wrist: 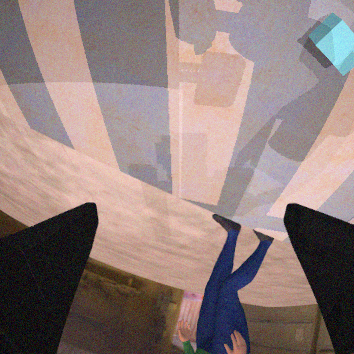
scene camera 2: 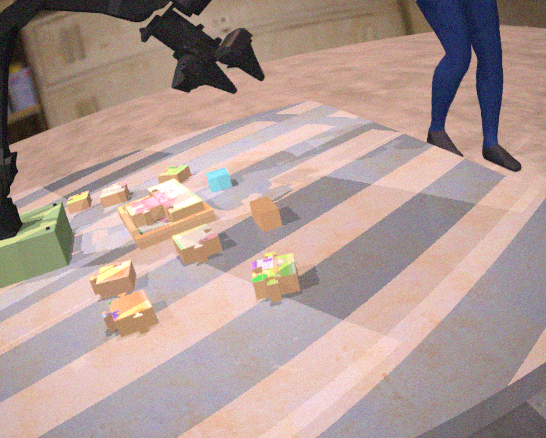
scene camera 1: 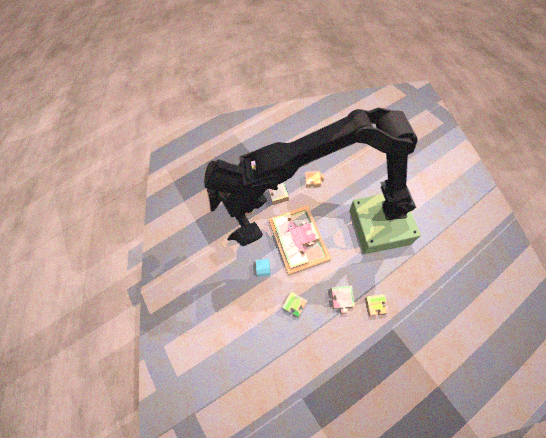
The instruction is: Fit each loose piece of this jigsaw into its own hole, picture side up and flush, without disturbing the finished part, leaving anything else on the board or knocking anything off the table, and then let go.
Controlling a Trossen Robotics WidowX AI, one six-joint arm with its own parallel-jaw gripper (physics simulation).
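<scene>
My gripper (scene camera 1: 221, 224) (scene camera 2: 248, 85) (wrist: 194, 214) is open and empty, high above the table beyond the board. The framed board (scene camera 1: 310, 265) (scene camera 2: 165, 235) holds a joined pink-and-cream picture part with open recesses beside it. Loose pieces lie apart around it: a green one (scene camera 1: 295, 304) (scene camera 2: 175, 173), a pink-white one (scene camera 1: 342, 297) (scene camera 2: 115, 194), a yellow-green one (scene camera 1: 376, 305) (scene camera 2: 79, 201), a pale one (scene camera 1: 280, 193) (scene camera 2: 197, 241), an orange one (scene camera 1: 314, 179) (scene camera 2: 114, 277), an orange-purple one (scene camera 2: 132, 310) and a green-purple one (scene camera 2: 275, 272). The arm may hide the last two in scene camera 1.
A cyan cube (scene camera 1: 262, 267) (scene camera 2: 218, 180) (wrist: 336, 44) stands near the board. A plain orange-brown block (scene camera 2: 266, 213) stands beyond the pale piece. A green box (scene camera 1: 385, 230) (scene camera 2: 40, 247) is under the arm's base. A person in blue trousers (scene camera 2: 452, 65) (wrist: 222, 305) stands past the table edge.
</scene>
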